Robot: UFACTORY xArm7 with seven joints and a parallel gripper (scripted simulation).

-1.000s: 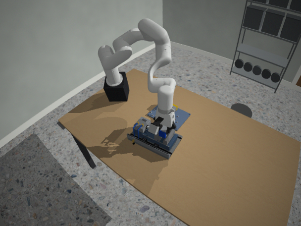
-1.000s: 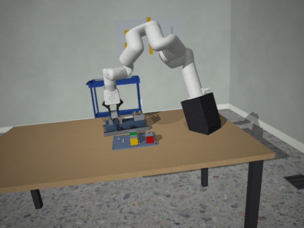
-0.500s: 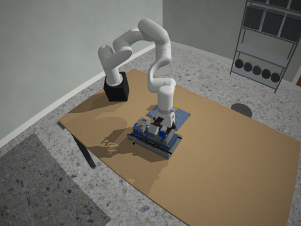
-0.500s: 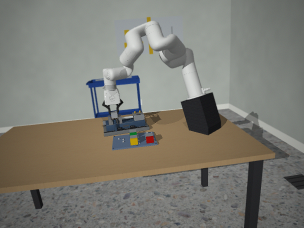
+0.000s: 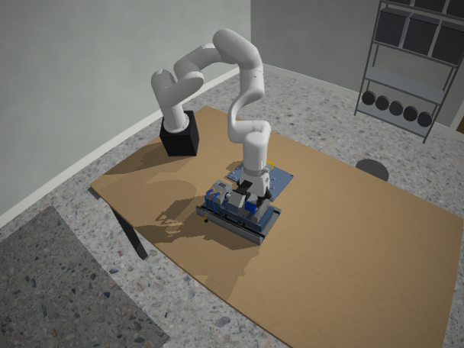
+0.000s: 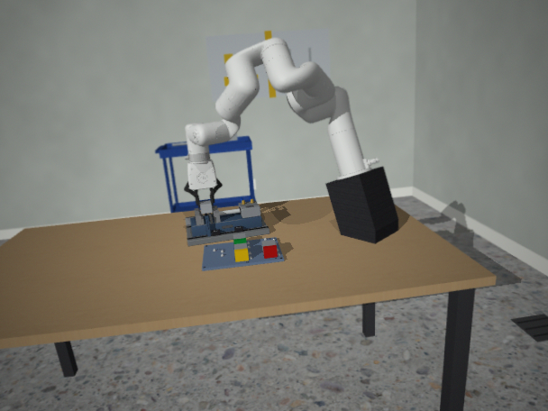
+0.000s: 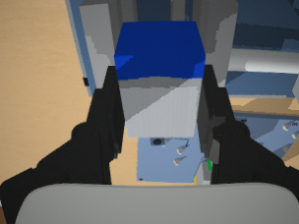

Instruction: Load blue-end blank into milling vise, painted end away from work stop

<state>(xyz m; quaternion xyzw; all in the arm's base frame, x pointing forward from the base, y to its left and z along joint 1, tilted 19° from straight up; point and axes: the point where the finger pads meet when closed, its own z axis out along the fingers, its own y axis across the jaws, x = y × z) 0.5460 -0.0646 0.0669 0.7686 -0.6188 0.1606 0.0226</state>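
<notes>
The blue-ended blank lies 2 cm below my hand. Round my hand: black work stop rod 1 cm behind, 5 cm to the left, 4 cm below; moving jaw 3 cm behind, 5 cm below; fixed jaw 3 cm ahead, 1 cm to the left, 5 cm below.
</notes>
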